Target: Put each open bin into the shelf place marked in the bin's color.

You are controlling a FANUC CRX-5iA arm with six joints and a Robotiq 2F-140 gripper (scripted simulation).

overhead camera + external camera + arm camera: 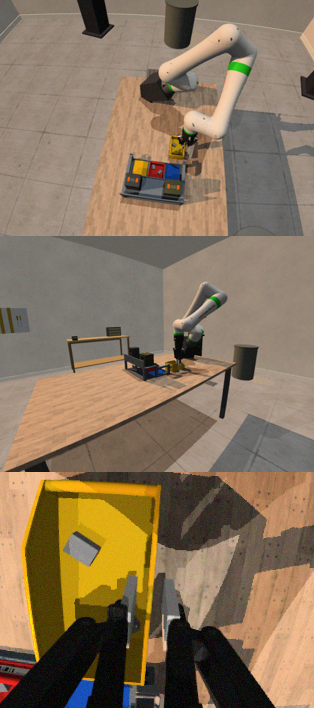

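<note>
Now: hand 1 cm short of the yellow bin, 5 cm to the left of it and 4 cm above it. From my hand the other things lie so: blue-marked place: 23 cm ahead, 7 cm below; red bin: 26 cm ahead, 11 cm to the right, 3 cm below; red mark: 26 cm ahead, 11 cm to the right, 7 cm below.
</note>
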